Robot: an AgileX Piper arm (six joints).
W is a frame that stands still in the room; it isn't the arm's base.
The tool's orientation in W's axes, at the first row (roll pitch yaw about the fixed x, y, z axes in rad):
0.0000, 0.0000, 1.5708
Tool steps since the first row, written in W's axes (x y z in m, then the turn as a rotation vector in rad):
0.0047, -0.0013, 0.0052, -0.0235, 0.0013, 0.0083
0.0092, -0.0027, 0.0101, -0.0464, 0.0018, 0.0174
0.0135, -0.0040, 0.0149, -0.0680, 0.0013, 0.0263
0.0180, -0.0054, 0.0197, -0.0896, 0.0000, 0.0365
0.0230, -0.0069, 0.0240, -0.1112, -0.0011, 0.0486
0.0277, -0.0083, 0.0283, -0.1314, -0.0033, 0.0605
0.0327, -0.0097, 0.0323, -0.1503, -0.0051, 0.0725
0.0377, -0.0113, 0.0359, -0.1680, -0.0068, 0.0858
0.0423, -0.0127, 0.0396, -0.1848, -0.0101, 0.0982
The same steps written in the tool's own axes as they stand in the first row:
-0.0013, -0.0047, 0.0052, 0.0013, 0.0235, 0.0083
-0.0027, -0.0092, 0.0101, 0.0018, 0.0464, 0.0174
-0.0040, -0.0135, 0.0149, 0.0013, 0.0680, 0.0263
-0.0054, -0.0180, 0.0197, 0.0000, 0.0896, 0.0365
-0.0069, -0.0230, 0.0240, -0.0011, 0.1112, 0.0486
-0.0083, -0.0277, 0.0283, -0.0033, 0.1314, 0.0605
-0.0097, -0.0327, 0.0323, -0.0051, 0.1503, 0.0725
-0.0113, -0.0377, 0.0359, -0.0068, 0.1680, 0.0858
-0.0127, -0.0423, 0.0396, -0.0101, 0.1848, 0.0982

